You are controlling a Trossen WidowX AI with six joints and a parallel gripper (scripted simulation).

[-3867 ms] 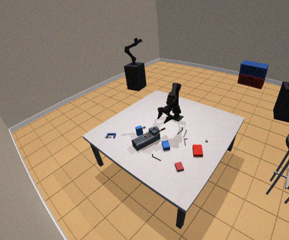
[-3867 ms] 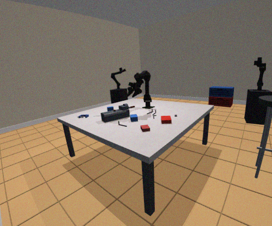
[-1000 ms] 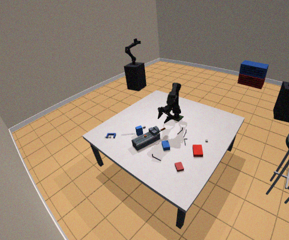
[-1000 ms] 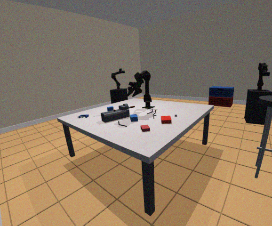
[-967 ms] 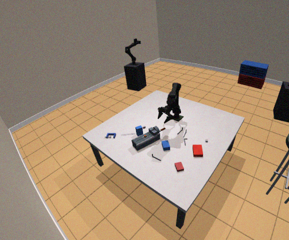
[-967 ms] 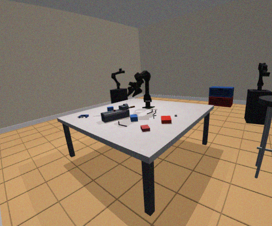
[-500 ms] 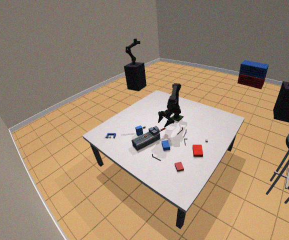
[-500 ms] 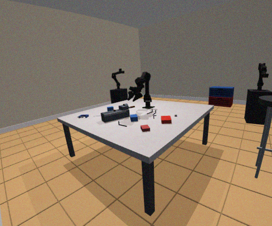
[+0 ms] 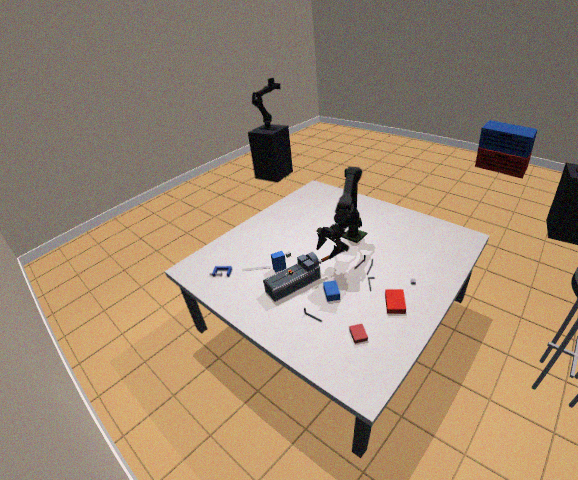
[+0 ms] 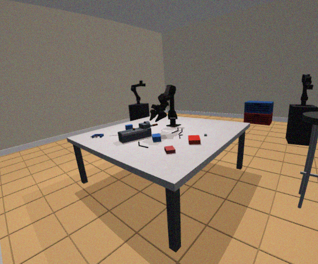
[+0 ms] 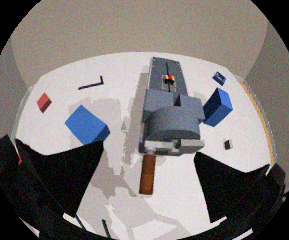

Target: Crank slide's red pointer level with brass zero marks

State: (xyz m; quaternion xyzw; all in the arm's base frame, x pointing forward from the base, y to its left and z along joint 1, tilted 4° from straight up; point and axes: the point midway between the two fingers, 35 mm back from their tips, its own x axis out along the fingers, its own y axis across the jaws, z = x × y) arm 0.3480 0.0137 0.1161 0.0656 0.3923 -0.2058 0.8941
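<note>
My gripper tip is 40 mm above the brown crank handle, 20 mm past it and 10 mm to the right of it. Round my gripper tip: red pointer 140 mm ahead, 100 mm to the right, 40 mm below.
</note>
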